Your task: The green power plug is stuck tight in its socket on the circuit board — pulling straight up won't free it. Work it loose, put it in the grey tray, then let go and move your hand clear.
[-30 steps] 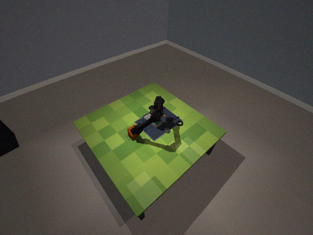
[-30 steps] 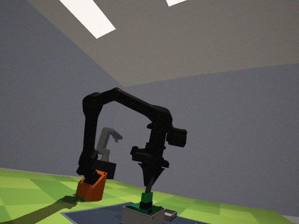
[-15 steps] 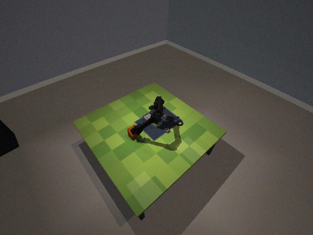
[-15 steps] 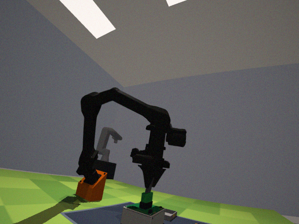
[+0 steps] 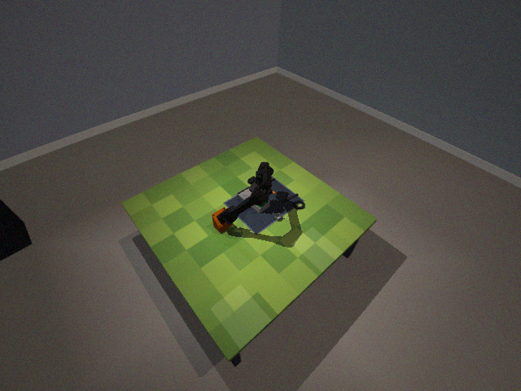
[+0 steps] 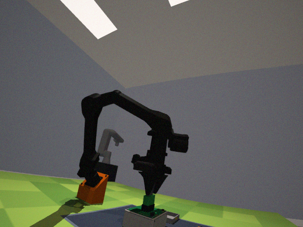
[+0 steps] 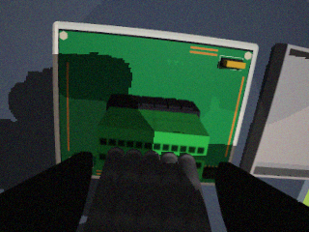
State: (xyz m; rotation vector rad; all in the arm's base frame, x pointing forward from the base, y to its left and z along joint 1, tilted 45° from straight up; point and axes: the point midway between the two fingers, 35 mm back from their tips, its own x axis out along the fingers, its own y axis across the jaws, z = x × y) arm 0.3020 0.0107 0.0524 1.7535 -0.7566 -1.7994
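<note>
Now: the green power plug 10 mm below my gripper tip. The rest, counted from my gripper tip: dark mat 50 mm ahead, 110 mm below; dark bar 210 mm ahead, 110 mm to the right, 100 mm below.
</note>
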